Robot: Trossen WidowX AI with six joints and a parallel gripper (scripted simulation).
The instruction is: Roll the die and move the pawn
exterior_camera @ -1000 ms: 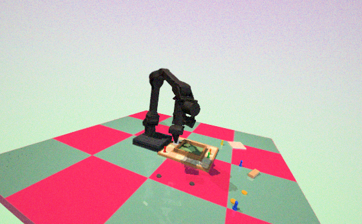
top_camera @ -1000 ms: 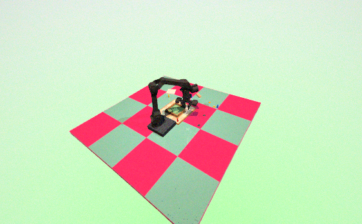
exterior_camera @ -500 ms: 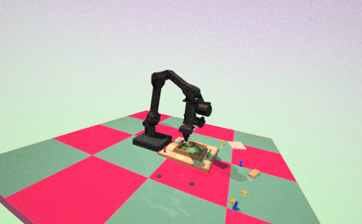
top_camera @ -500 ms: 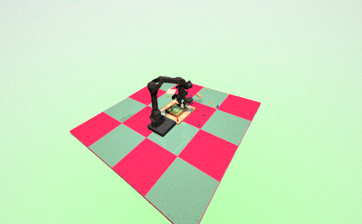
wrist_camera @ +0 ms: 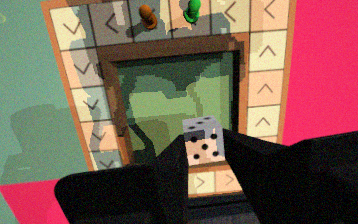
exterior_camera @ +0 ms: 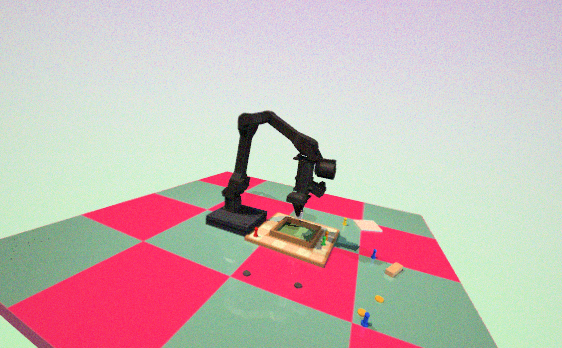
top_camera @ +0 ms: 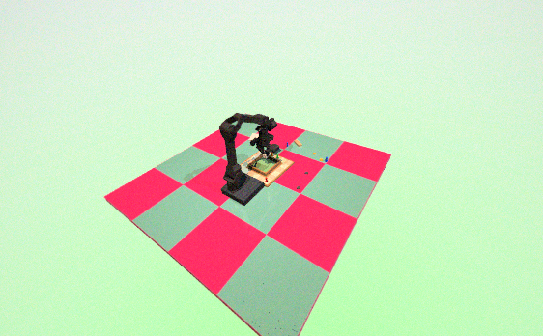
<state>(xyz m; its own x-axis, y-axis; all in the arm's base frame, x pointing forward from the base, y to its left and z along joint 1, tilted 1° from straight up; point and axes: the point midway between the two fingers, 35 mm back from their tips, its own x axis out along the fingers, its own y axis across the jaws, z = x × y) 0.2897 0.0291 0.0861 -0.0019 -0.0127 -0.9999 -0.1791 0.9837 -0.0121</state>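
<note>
My gripper tip is 10 cm short of the orange pawn, 7 cm above it and 5 cm to the right of it. The rest, counted from my gripper tip: green pawn: 11 cm ahead, 7 cm below; then green tray: 9 cm below, 2 cm to the left, 1 cm behind; then white die: right at my gripper tip.
</note>
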